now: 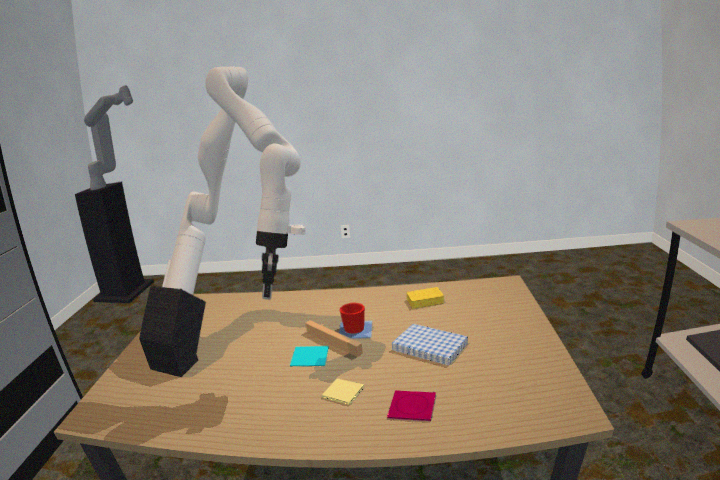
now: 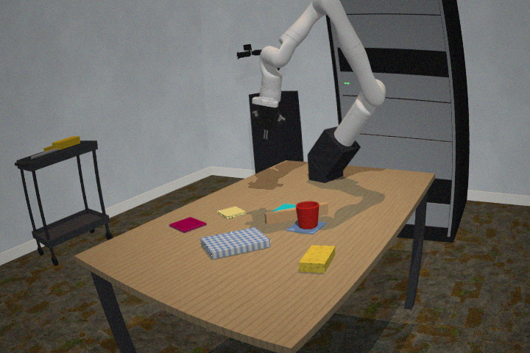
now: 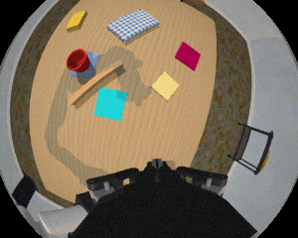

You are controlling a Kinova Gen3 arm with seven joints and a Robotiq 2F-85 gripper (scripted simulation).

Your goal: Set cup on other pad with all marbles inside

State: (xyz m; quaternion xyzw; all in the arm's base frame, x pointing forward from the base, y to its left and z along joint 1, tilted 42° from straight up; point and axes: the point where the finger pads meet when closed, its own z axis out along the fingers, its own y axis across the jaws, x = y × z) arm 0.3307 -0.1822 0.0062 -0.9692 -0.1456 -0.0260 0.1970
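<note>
Now: the red cup 150 mm ahead of my hand, 260 mm to the left of it and 240 mm below it. Round my hand: wooden rail 100 mm ahead, 180 mm to the left, 250 mm below.
</note>
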